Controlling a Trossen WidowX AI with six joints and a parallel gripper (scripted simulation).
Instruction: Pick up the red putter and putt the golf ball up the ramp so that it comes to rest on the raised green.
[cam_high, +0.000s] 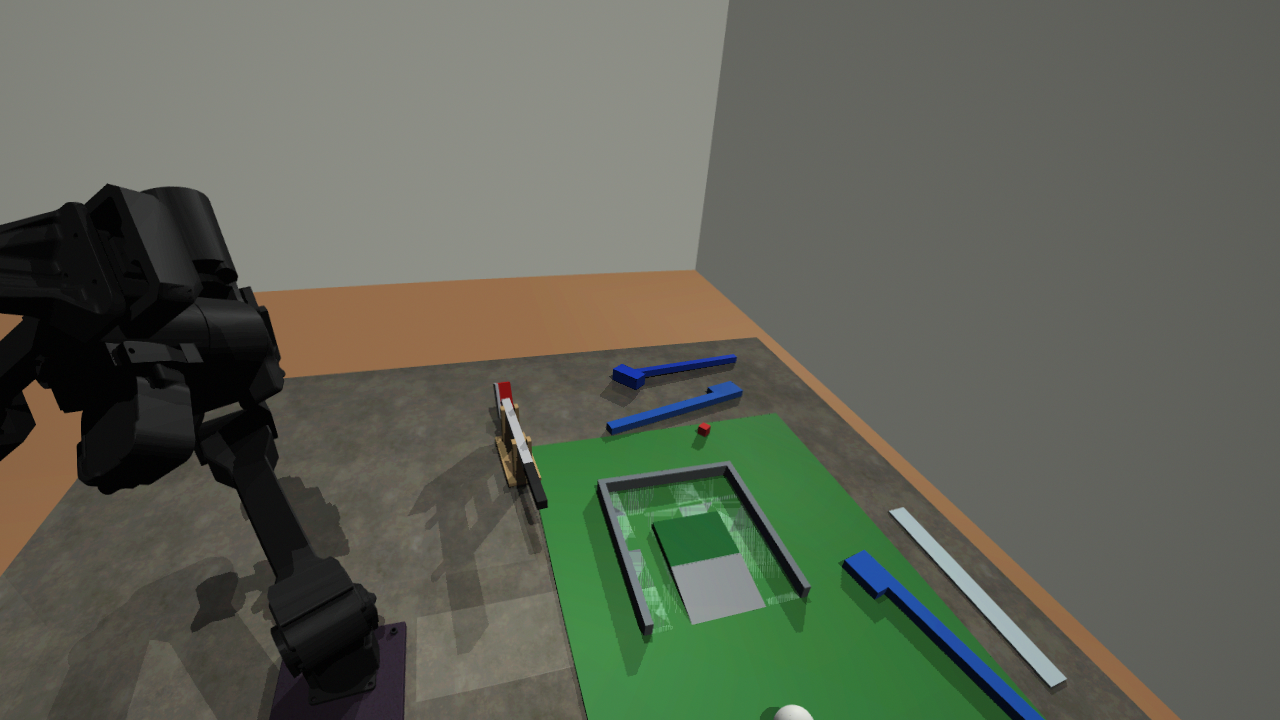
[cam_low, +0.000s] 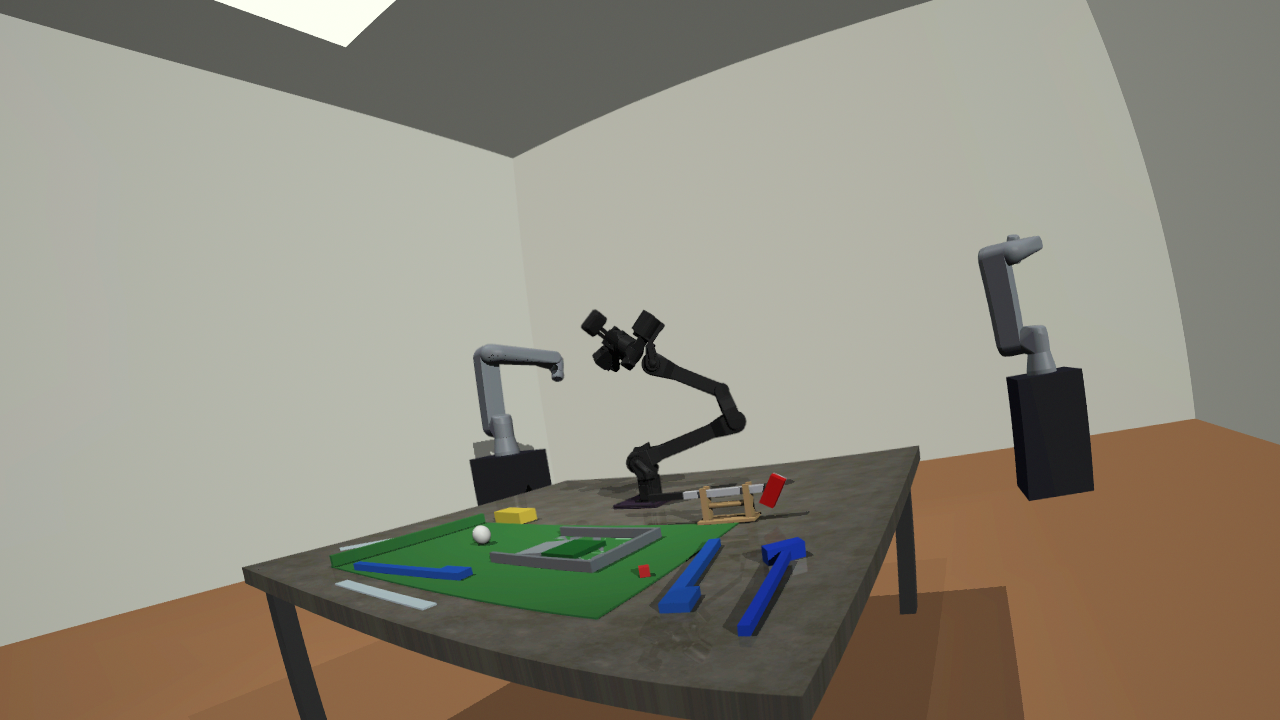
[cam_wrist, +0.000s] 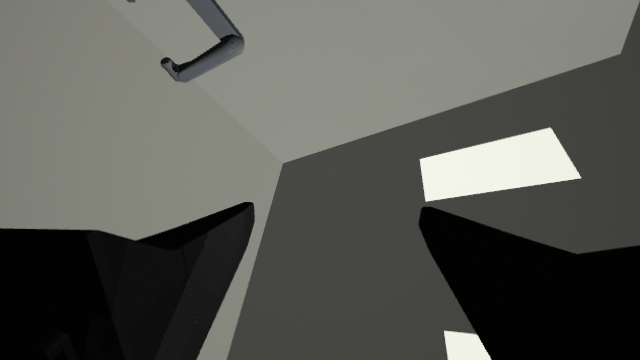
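My gripper tip is now 470 mm above the yellow block, 270 mm short of it and 180 mm to the left of it. Also, from my gripper tip: wooden rack 450 mm below, 430 mm to the left, 340 mm ahead; red putter 420 mm below, 410 mm to the left, 330 mm ahead; white golf ball 510 mm ahead, 460 mm below, 80 mm to the right.
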